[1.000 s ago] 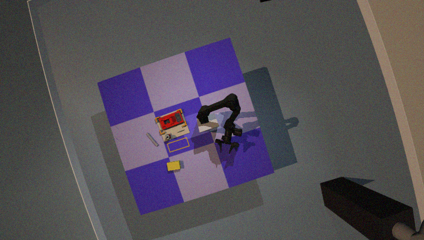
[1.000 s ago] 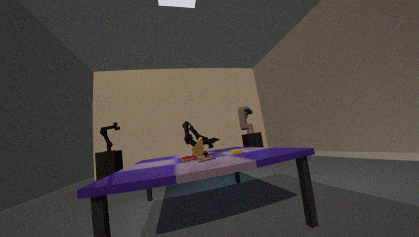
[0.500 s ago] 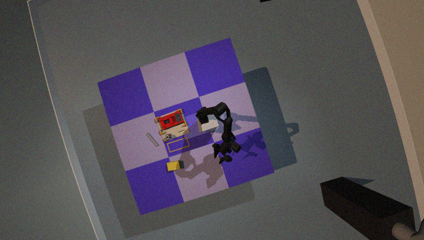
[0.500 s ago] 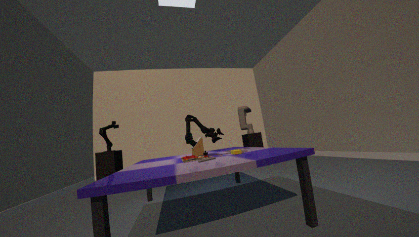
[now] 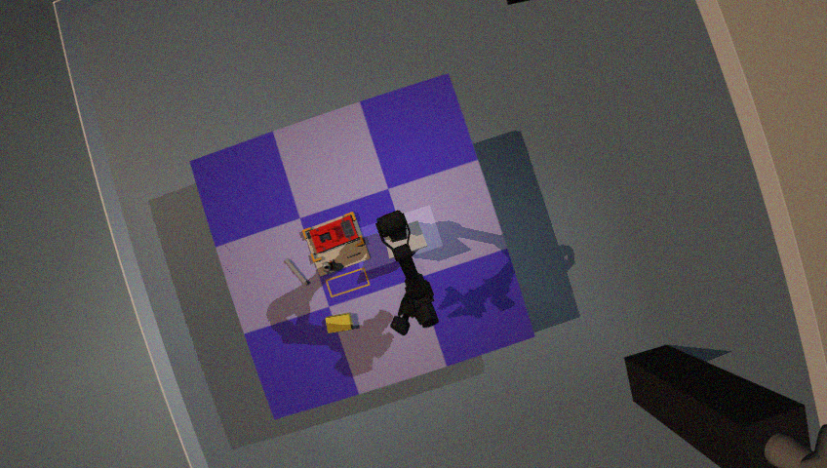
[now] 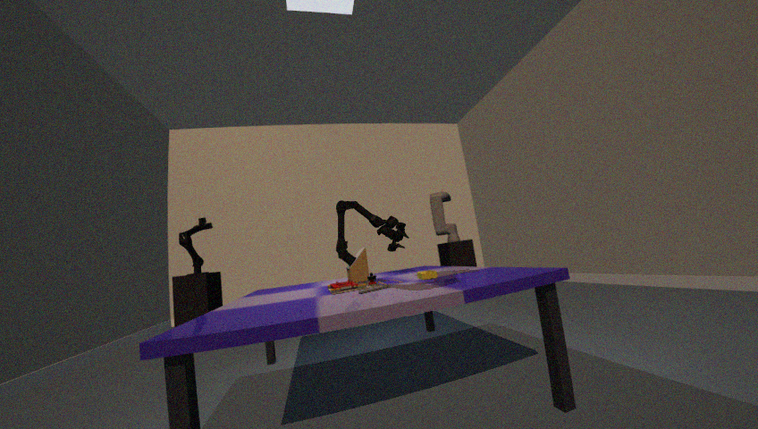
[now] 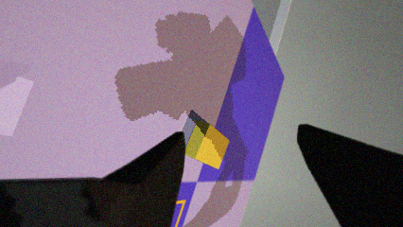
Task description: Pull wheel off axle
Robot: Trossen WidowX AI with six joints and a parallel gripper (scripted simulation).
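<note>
My gripper tip is 26 cm to the left of the wheel, 26 cm short of it and 15 cm above it. Also, from my gripper tip: grey rod 42 cm ahead, 28 cm to the right, 18 cm below; yellow block 28 cm ahead, 17 cm below.
</note>
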